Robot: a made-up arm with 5 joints. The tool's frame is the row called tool.
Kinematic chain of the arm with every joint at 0, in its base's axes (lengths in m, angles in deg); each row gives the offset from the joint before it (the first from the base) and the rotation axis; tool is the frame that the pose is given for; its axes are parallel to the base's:
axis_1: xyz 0 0 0.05 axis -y
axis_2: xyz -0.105 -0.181 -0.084 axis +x
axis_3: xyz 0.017 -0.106 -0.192 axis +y
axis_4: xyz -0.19 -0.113 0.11 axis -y
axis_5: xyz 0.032 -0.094 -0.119 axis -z
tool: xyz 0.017 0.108 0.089
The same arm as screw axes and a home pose.
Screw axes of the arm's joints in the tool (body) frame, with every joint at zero. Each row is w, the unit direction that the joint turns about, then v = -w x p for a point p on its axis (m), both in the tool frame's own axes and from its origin. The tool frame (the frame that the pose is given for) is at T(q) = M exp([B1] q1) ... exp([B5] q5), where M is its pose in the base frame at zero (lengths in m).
B1: w 0 -1 0 v 0.196 0 -0.229
B2: w 1 0 0 v 0 0.112 -0.205
B3: w 0 1 0 v 0.08 0 0.141
B4: w 0 -1 0 v 0.03 0 0.049
B5: w 0 0 -1 v 0.108 -0.017 0
M =
1 0 0 -0.229
0 1 0 -0.386
0 0 1 -0.146
0 0 0 1

